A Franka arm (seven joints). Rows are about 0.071 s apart.
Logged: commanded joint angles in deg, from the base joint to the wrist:
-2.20, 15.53, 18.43, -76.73, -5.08, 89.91, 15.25
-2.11, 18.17, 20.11, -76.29, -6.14, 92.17, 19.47
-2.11, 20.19, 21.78, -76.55, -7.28, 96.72, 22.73
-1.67, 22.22, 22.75, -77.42, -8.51, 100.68, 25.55
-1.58, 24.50, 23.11, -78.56, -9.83, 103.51, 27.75
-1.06, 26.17, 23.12, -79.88, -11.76, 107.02, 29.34
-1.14, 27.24, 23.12, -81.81, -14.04, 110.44, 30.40
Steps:
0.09, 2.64, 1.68, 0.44, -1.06, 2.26, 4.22
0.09, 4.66, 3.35, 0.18, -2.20, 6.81, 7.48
0.53, 6.69, 4.32, -0.69, -3.43, 10.77, 10.30
0.62, 8.97, 4.68, -1.83, -4.75, 13.60, 12.50
1.14, 10.64, 4.69, -3.15, -6.68, 17.11, 14.09
1.06, 11.71, 4.69, -5.08, -8.96, 20.53, 15.15

